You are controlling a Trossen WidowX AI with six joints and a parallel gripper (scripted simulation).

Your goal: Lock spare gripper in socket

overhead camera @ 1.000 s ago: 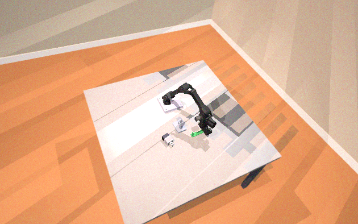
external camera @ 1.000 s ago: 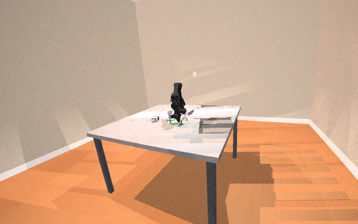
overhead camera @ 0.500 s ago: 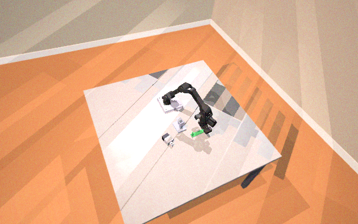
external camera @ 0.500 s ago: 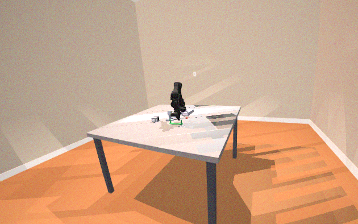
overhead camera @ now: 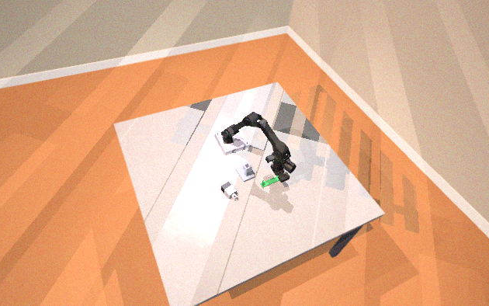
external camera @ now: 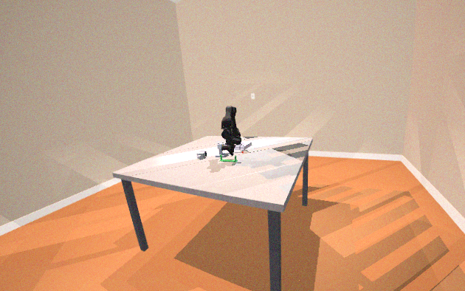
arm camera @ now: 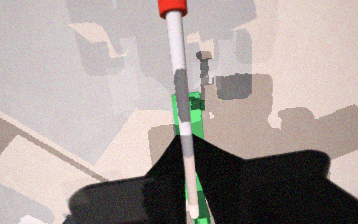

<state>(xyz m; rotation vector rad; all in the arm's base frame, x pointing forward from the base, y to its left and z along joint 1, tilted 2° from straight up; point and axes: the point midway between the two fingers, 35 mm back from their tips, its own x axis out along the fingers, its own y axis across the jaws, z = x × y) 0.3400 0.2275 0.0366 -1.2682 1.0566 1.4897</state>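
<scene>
The green pin holder lies 20 mm ahead of my gripper tip, 30 mm to the right of it and 20 mm below it. Also, from my gripper tip: mount (70 mm behind, 170 mm to the right, 10 mm above); spare gripper (50 mm ahead, 300 mm to the right, 20 mm below).
</scene>
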